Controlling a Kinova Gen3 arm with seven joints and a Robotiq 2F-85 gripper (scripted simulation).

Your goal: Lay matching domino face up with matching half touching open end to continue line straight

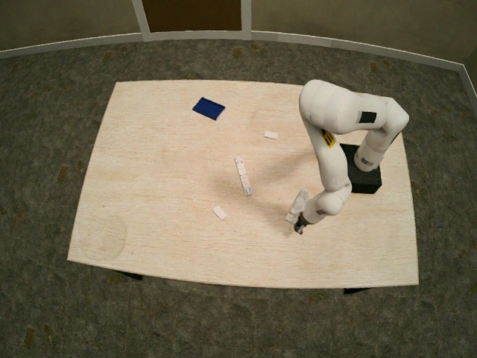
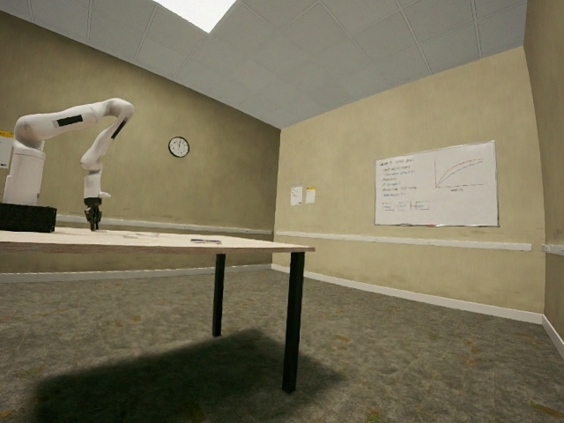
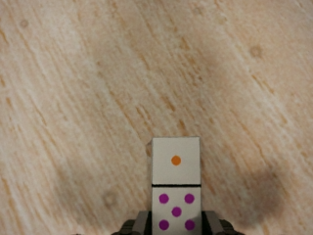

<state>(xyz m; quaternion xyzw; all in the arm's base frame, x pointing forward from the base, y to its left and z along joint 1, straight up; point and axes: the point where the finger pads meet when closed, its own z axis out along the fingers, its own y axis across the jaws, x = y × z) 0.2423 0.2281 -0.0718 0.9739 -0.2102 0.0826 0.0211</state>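
Now: hand 20 mm short of the white domino, 10 mm to the left of it and 20 mm above it.
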